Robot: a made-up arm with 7 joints. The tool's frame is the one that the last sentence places. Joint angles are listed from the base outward.
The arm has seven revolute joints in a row. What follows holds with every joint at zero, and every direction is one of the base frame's.
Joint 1 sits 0.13 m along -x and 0.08 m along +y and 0.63 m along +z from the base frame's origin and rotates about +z.
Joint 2 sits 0.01 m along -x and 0.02 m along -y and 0.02 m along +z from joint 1 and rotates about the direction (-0.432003, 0.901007, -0.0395).
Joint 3 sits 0.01 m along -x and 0.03 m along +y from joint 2 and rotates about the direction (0.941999, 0.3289, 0.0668).
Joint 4 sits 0.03 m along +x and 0.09 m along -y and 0.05 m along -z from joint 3 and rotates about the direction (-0.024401, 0.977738, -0.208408).
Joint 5 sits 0.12 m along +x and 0.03 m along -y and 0.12 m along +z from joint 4 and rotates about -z.
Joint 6 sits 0.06 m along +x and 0.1 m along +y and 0.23 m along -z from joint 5 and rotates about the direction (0.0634, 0.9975, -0.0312).
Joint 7 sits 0.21 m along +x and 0.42 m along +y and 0.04 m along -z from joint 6 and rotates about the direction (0.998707, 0.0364, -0.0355).
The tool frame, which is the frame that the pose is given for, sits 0.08 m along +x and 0.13 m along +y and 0.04 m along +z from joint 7; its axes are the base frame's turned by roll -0.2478, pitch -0.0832 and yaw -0.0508 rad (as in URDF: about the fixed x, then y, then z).
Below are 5 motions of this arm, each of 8 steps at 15 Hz.
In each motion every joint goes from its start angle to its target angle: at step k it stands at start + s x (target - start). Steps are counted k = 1, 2, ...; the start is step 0. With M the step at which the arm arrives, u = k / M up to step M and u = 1 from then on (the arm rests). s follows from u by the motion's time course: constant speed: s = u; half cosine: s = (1 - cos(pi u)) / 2; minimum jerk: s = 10 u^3 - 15 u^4 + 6 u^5.
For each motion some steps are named. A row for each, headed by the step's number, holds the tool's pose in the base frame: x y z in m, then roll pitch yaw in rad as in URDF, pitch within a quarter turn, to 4 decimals.
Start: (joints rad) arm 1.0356 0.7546 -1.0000 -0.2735 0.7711 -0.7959 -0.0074
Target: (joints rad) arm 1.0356 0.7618 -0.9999 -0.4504 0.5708 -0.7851 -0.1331
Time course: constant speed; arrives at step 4
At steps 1, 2, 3, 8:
1: -0.1416 0.7373 0.2278 -1.8592 -0.5500 2.0457
2: -0.1873 0.7177 0.2142 -1.8452 -0.5308 2.0838
3: -0.2315 0.6950 0.2019 -1.8328 -0.5118 2.1242
8: -0.2741 0.6692 0.1910 -1.8220 -0.4933 2.1668

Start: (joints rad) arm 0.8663 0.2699 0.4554 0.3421 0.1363 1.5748 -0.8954
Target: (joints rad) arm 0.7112 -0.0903 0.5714 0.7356 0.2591 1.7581 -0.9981
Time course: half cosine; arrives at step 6
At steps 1, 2, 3, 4, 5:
1: -0.6366 0.4984 0.3306 1.7268 0.8360 -2.8943
2: -0.6354 0.5197 0.3619 1.7031 0.7631 -2.9287
3: -0.6331 0.5449 0.4054 1.6730 0.6644 -2.9640
4: -0.6303 0.5652 0.4492 1.6445 0.5680 -2.9869
5: -0.6282 0.5769 0.4808 1.6243 0.4998 -2.9963

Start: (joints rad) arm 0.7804 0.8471 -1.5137 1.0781 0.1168 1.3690 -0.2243
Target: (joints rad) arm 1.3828 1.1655 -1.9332 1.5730 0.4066 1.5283 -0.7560
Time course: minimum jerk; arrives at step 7
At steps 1, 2, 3, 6, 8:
1: 0.2930 -0.4510 0.3032 -1.8794 -0.4031 -1.2662
2: 0.3497 -0.4367 0.3566 -1.8627 -0.4647 -1.2413
3: 0.4469 -0.3833 0.4577 -1.8117 -0.5616 -1.2011
6: 0.6014 -0.0979 0.7264 -1.5779 -0.7017 -1.0984
8: 0.6029 -0.0845 0.7359 -1.5679 -0.7035 -1.0932

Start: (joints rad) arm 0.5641 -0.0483 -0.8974 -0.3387 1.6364 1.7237 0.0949
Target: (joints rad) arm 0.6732 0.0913 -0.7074 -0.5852 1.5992 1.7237 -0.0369
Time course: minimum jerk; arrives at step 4
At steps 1, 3, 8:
1: 0.6565 0.3942 0.9577 0.5726 0.6166 -0.2382
3: 0.5559 0.5891 0.8947 0.4690 0.6750 0.0282
8: 0.5394 0.6106 0.8881 0.4596 0.6825 0.0640

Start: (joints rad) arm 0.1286 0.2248 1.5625 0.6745 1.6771 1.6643 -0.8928
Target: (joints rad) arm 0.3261 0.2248 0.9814 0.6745 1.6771 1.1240 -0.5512
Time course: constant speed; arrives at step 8
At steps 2, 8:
2: -0.4056 0.7967 0.0715 2.9269 -0.0156 2.7788
8: -0.3659 0.3669 -0.2598 -2.6978 0.4316 -2.8341

